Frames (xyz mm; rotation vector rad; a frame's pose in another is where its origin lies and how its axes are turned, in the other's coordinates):
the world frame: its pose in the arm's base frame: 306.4 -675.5 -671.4 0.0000 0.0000 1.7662
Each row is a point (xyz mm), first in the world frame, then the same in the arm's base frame.
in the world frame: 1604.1 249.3 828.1
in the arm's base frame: -249.6 849.7 156.7
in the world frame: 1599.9 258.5 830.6
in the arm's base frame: -257.8 843.8 159.2
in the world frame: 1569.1 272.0 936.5
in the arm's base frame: -265.1 810.9 265.1
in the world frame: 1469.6 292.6 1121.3
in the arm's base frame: -266.0 709.3 449.9
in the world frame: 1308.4 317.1 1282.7
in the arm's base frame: -258.7 546.4 611.3
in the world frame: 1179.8 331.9 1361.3
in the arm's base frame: -248.3 417.4 689.9
